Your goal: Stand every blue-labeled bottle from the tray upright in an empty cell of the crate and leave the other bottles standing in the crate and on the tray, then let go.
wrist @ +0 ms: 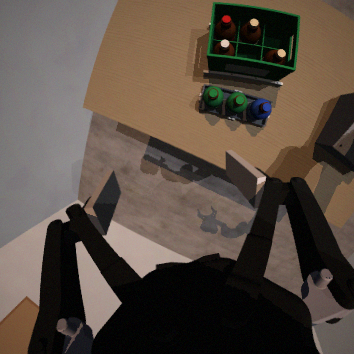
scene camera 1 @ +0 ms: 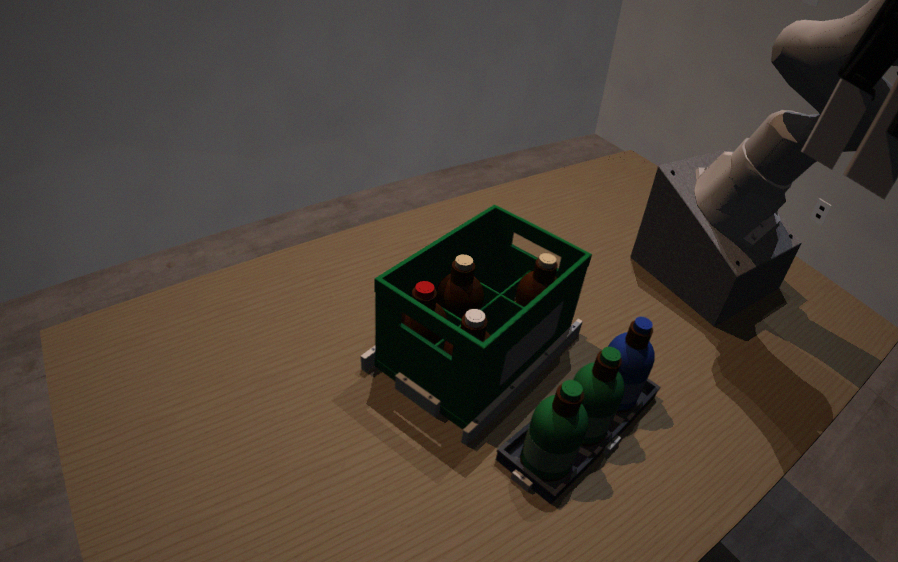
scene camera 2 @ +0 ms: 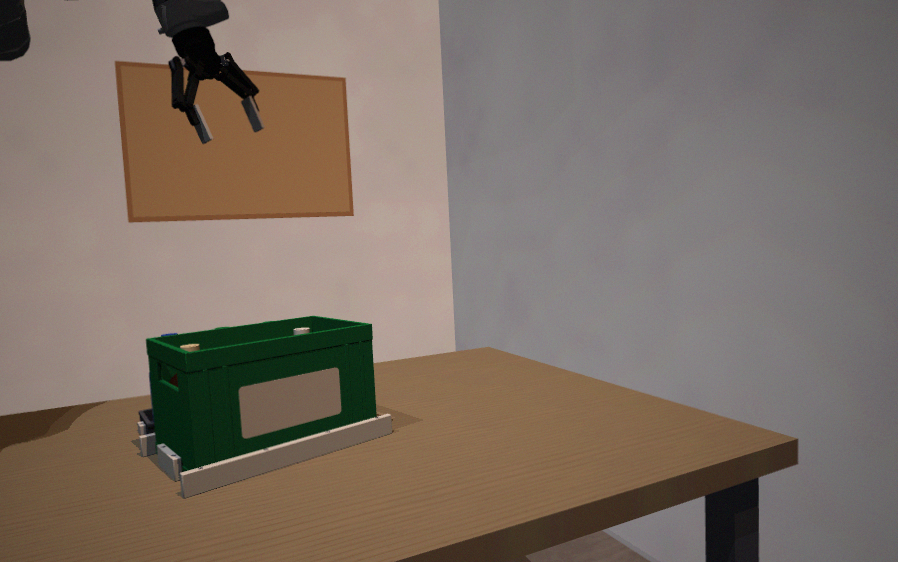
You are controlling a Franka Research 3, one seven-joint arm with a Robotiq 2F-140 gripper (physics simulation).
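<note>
A blue-labeled bottle stands upright at one end of the dark tray, the end nearer the robot base. Two green-labeled bottles stand beside it in a row. The green crate has six cells. Four hold brown bottles, capped red, white and tan. In the wrist view, the upper right and lower middle cells are empty. My gripper is open and empty, high up and away from tray and crate.
Low pale rails run along the crate's base on the wooden table. The crate's walls rise around its bottles. The robot's dark base block stands beyond the tray's blue-bottle end.
</note>
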